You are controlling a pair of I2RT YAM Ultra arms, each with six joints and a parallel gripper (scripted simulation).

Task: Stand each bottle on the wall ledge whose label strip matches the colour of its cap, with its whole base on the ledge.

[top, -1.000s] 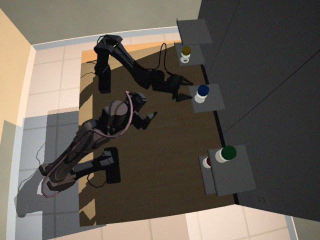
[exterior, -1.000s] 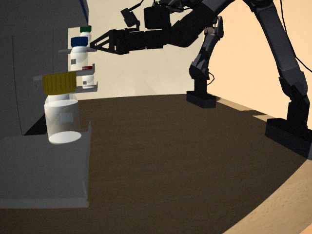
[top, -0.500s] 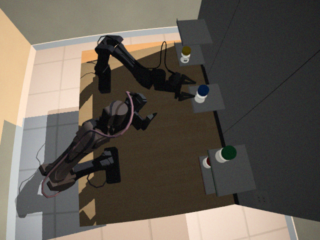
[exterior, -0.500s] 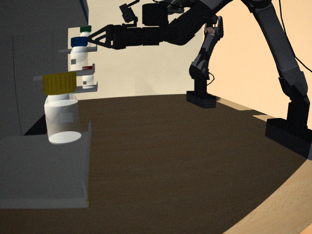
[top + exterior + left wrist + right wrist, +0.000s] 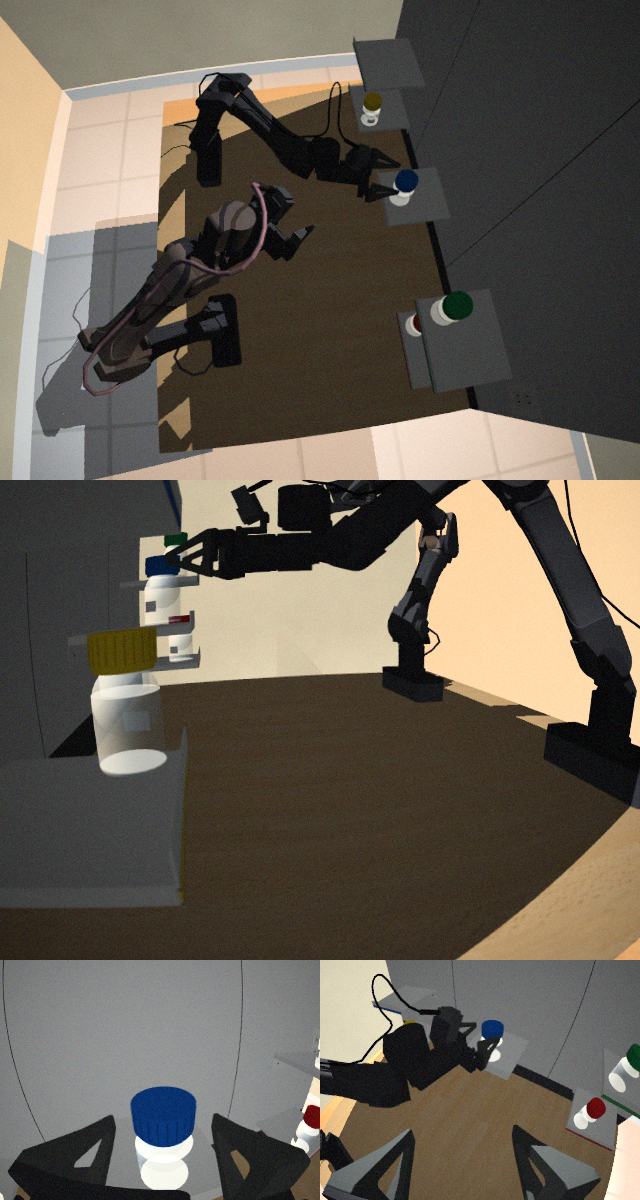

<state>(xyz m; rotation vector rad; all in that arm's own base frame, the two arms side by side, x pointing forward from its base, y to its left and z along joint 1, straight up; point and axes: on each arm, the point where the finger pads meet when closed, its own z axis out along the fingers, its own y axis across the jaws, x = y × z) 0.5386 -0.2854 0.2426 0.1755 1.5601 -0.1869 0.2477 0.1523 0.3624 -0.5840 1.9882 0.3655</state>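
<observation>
Now: the blue-capped bottle 50 mm below my left hand, 30 mm ahead of it and 10 mm to the right of it. The rest, counted from my left hand: red-capped bottle (350 mm to the right, 150 mm below, 10 mm ahead); green-capped bottle (340 mm to the right, 50 mm above, 20 mm ahead); yellow-capped bottle (330 mm to the left, 150 mm below, 40 mm ahead).
</observation>
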